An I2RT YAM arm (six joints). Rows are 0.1 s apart.
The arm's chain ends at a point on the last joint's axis. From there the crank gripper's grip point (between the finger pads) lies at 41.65 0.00 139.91 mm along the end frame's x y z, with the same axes.
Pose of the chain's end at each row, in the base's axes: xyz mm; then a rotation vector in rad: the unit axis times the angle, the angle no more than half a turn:
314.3, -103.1, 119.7, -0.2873, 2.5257, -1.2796
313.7, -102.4, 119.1, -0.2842, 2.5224, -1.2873
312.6, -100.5, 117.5, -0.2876, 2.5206, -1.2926
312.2, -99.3, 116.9, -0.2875, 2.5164, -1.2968
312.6, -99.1, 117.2, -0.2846, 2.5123, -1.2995
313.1, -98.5, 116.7, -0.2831, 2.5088, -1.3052
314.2, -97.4, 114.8, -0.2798, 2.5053, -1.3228
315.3, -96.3, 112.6, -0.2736, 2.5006, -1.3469
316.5, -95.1, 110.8, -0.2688, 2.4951, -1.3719
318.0, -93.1, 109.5, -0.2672, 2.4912, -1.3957
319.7, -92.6, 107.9, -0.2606, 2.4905, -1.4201
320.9, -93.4, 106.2, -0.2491, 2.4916, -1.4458
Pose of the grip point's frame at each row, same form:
323.9, -221.0, 34.1, -0.2873, 2.5257, -1.2796
323.1, -220.8, 34.2, -0.2842, 2.5224, -1.2873
322.1, -219.2, 33.1, -0.2876, 2.5206, -1.2926
321.9, -218.3, 32.9, -0.2875, 2.5164, -1.2968
322.5, -218.3, 33.6, -0.2846, 2.5123, -1.2995
323.1, -218.1, 33.6, -0.2831, 2.5088, -1.3052
323.4, -218.0, 33.1, -0.2798, 2.5053, -1.3228
323.4, -218.3, 32.8, -0.2736, 2.5006, -1.3469
323.5, -218.5, 33.1, -0.2688, 2.4951, -1.3719
323.9, -217.8, 33.8, -0.2672, 2.4912, -1.3957
323.9, -218.4, 34.0, -0.2606, 2.4905, -1.4201
322.9, -220.4, 34.2, -0.2491, 2.4916, -1.4458

